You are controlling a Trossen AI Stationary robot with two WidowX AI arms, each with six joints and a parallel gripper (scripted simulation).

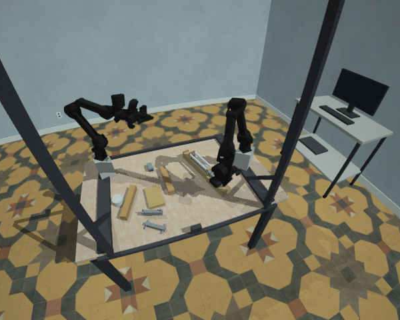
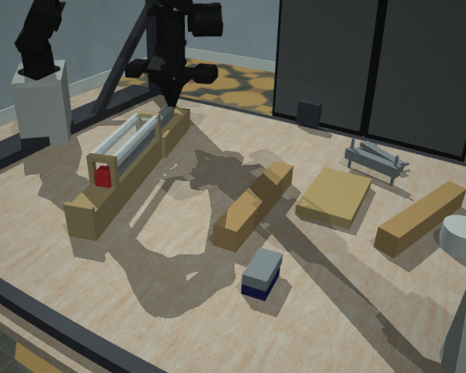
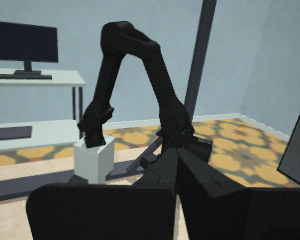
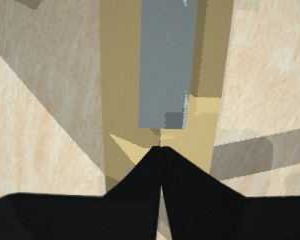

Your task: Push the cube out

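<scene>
My right hand is 280 mm short of the red cube, 160 mm to the right of it and 30 mm above it. From my right hand the other things lie so: flat tan slab (10 mm behind, 410 mm to the left, 80 mm below); blue box (240 mm ahead, 450 mm to the left, 70 mm below); channel (200 mm ahead, 120 mm to the left, 30 mm below).
</scene>
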